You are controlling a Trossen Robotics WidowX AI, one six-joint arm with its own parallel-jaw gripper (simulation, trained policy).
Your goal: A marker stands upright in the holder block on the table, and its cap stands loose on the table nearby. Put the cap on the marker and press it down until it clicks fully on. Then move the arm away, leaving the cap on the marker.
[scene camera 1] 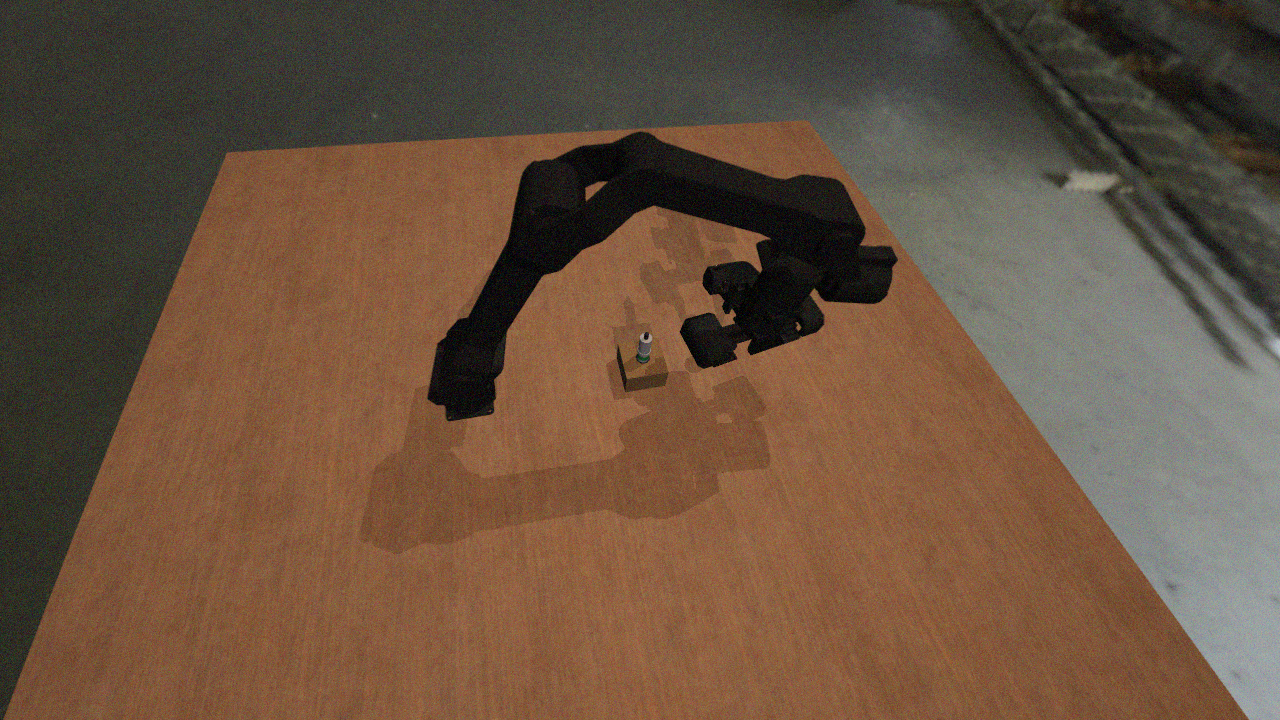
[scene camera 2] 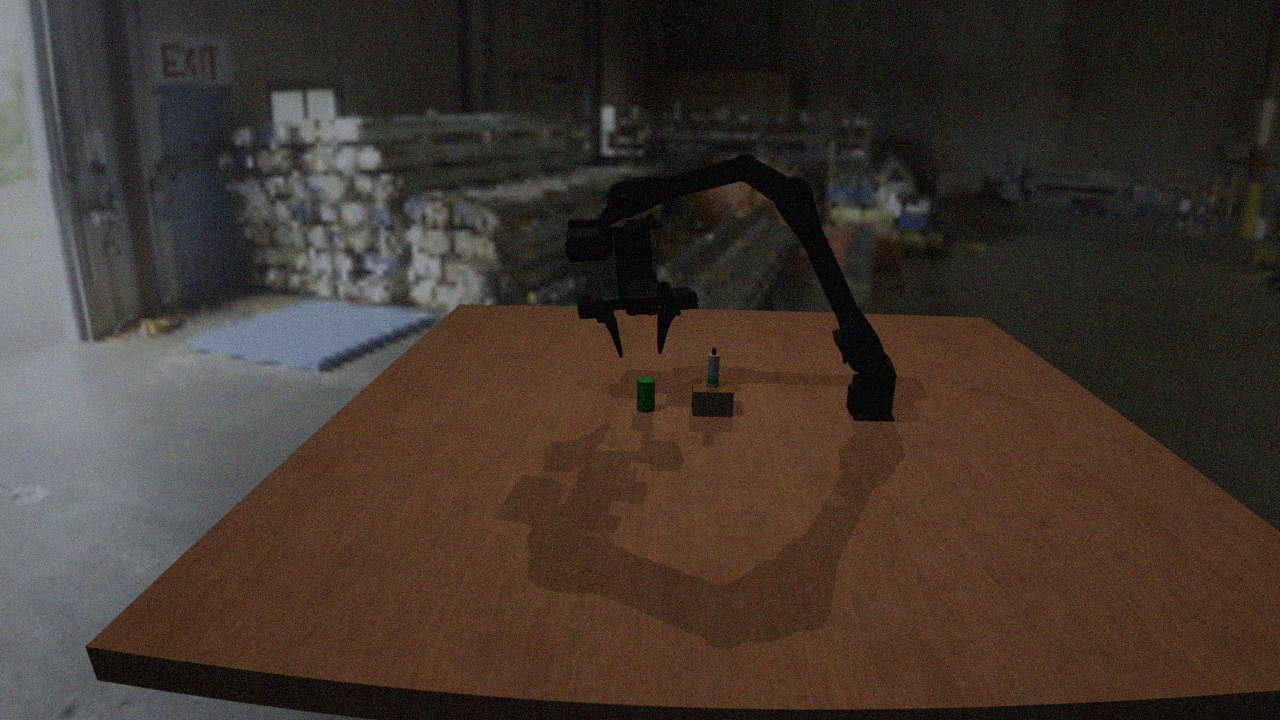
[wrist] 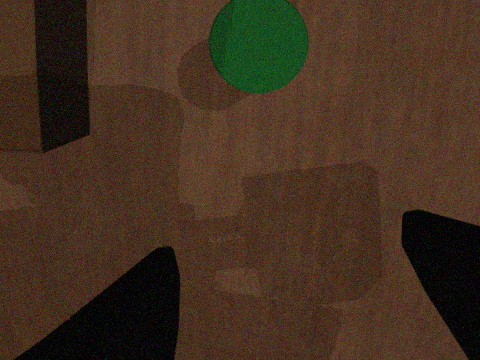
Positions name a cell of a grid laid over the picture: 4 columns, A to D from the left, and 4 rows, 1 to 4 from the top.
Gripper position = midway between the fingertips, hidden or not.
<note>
In view: my gripper (scene camera 1: C2) and a holder block (scene camera 2: C3).
My gripper is seen too in scene camera 2 (scene camera 2: C2) and in the wrist view (wrist: C3).
</note>
